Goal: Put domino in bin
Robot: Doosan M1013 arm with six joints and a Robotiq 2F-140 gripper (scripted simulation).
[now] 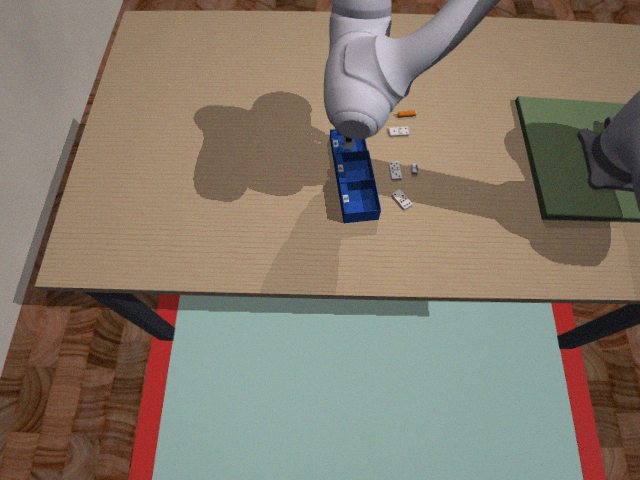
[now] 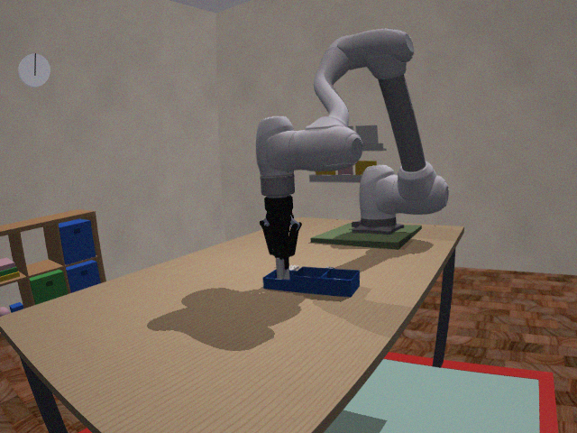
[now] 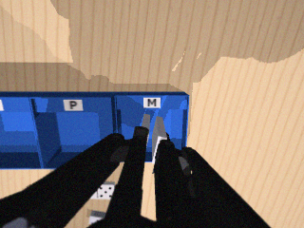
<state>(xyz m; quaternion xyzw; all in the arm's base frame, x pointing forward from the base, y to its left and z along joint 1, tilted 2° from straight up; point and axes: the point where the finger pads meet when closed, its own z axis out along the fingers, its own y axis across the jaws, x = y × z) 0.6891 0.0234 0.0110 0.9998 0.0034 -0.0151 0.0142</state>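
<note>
Right now my hand is 20 mm past the blue three-compartment bin, 80 mm to the right of it and 30 mm above it. Round my hand: orange piece 150 mm behind, 130 mm to the right, 40 mm below; grey piece 170 mm behind, 40 mm to the left, 40 mm below.
</note>
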